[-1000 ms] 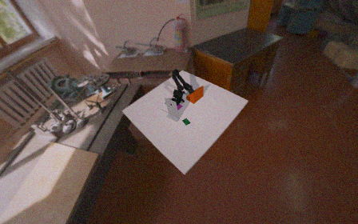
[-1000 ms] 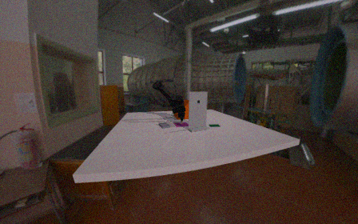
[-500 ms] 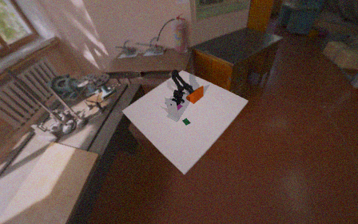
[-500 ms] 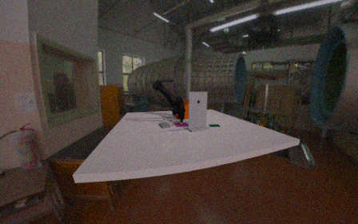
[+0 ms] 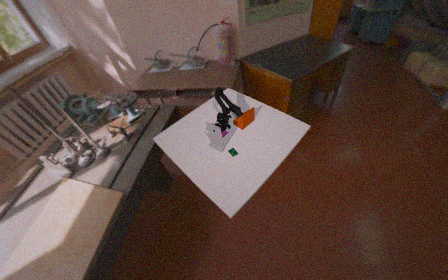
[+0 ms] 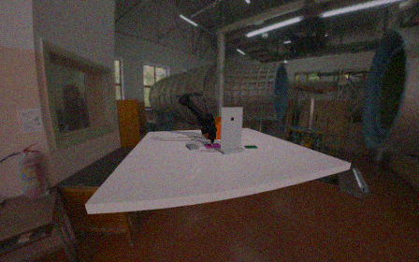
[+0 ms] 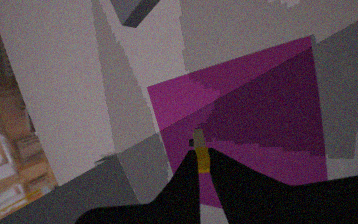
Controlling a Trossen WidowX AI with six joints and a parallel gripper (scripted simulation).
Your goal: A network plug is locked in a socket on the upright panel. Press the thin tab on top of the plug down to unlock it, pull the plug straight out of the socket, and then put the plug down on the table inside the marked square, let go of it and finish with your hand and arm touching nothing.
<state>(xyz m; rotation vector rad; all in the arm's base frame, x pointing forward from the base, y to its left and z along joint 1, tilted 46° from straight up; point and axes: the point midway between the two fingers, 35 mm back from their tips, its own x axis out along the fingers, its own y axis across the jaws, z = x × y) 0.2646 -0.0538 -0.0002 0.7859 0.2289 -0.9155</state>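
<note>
The network plug lies right at my gripper tip. Round my gripper tip: grey upright panel (13 cm ahead, 12 cm above, 11 cm to the left); green square (29 cm to the left, 8 cm ahead, 2 cm below); magenta square (2 cm below, 1 cm behind).
</note>
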